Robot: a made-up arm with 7 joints. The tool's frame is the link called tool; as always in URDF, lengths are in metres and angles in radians. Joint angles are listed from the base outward.
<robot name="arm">
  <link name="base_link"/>
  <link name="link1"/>
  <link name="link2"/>
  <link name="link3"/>
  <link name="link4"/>
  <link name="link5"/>
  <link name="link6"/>
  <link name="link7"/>
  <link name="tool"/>
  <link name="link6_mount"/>
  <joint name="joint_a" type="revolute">
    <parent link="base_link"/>
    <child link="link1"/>
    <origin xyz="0 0 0"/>
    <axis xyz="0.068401 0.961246 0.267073"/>
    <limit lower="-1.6" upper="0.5"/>
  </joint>
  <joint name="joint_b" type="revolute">
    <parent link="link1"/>
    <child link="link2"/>
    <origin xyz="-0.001 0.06 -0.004"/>
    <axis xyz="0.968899 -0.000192 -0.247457"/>
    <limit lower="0" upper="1.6"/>
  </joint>
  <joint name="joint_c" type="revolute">
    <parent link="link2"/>
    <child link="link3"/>
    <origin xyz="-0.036 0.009 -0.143"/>
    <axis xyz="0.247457 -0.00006 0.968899"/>
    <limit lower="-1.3" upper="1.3"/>
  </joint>
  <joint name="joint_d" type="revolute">
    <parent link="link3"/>
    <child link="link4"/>
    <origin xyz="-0.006 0 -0.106"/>
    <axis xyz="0.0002 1 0.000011"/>
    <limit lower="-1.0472" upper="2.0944"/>
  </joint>
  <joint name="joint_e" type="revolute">
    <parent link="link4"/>
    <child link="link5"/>
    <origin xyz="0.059 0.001 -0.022"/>
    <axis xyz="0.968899 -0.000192 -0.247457"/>
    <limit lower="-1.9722" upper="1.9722"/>
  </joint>
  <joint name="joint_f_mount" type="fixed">
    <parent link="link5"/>
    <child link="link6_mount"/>
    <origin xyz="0.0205 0 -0.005"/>
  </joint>
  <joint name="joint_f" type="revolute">
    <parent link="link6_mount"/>
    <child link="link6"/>
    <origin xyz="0.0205 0 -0.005"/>
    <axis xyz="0.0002 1 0.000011"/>
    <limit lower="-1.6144" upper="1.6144"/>
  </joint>
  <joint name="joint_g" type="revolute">
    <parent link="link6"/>
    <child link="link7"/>
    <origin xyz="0.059 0 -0.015"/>
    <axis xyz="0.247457 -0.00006 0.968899"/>
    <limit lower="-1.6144" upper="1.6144"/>
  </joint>
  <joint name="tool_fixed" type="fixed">
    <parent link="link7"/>
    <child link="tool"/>
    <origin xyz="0 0 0" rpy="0 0.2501 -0.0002"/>
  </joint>
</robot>
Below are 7 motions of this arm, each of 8 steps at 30 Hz.
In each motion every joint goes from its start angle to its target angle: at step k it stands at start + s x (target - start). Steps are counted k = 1, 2, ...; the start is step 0. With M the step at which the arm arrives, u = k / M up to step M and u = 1 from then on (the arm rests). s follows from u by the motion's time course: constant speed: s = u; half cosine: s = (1 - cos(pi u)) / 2; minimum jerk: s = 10 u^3 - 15 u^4 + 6 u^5.
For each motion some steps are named. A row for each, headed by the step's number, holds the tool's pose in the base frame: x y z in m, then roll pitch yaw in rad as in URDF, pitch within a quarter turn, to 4 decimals.
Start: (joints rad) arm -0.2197 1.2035 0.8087 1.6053 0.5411 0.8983 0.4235
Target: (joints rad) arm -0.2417 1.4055 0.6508 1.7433 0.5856 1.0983 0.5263
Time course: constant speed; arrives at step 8
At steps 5, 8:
5: -0.0278 0.4322 -0.0966 1.8092 -0.2358 2.5641
8: -0.0330 0.4311 -0.0670 1.8252 -0.3742 2.6408

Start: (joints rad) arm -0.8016 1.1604 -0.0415 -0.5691 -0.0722 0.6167 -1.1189
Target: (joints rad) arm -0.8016 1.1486 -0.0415 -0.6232 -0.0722 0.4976 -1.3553
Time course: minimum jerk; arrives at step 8
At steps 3, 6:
3: 0.2382 0.1958 0.0202 1.0881 0.6429 -0.7615
6: 0.2330 0.1875 0.0214 1.1027 0.7571 -0.8957

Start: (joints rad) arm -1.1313 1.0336 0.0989 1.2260 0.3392 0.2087 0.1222
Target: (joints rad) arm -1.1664 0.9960 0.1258 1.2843 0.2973 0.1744 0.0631
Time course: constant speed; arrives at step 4
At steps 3, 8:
3: 0.3068 0.3542 -0.0582 0.8532 0.0800 0.8791
8: 0.3093 0.3518 -0.0598 0.8280 0.1007 0.8606

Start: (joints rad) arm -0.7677 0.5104 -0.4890 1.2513 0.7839 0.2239 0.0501
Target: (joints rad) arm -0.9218 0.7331 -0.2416 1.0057 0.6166 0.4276 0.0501
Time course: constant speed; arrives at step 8
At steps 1, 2, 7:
1: 0.2792 0.2184 -0.2798 1.8730 0.5582 0.5591
2: 0.2873 0.2263 -0.2661 1.8298 0.5077 0.5812
7: 0.3171 0.2642 -0.1910 1.5910 0.2768 0.6974

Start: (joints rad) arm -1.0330 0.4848 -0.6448 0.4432 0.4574 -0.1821 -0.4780
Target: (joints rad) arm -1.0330 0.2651 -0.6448 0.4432 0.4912 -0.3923 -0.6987
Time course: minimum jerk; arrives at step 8
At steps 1, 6, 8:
1: 0.3462 0.0423 -0.1456 1.2470 0.4023 -0.8780
6: 0.3244 -0.0259 -0.1502 1.1660 0.4438 -1.2780
8: 0.3211 -0.0335 -0.1501 1.1608 0.4462 -1.3235

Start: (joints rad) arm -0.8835 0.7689 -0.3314 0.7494 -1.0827 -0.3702 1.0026
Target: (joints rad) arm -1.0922 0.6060 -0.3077 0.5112 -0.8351 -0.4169 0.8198
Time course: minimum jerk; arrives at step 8
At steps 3, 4, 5, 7, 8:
3: 0.3472 0.2052 -0.1167 -0.3860 -0.0257 0.9932
4: 0.3558 0.1831 -0.1006 -0.4447 -0.1107 0.8903
5: 0.3621 0.1612 -0.0835 -0.4973 -0.2064 0.7971
7: 0.3663 0.1366 -0.0627 -0.5504 -0.3279 0.7014
8: 0.3664 0.1351 -0.0614 -0.5534 -0.3358 0.6959

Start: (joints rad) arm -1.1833 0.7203 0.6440 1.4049 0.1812 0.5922 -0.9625
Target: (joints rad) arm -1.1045 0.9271 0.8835 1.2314 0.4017 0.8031 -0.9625
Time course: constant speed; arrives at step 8
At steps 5, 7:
5: 0.2931 0.3314 -0.1309 -0.6490 0.6021 -0.3421
7: 0.2763 0.3504 -0.1196 -0.6235 0.6237 -0.2501

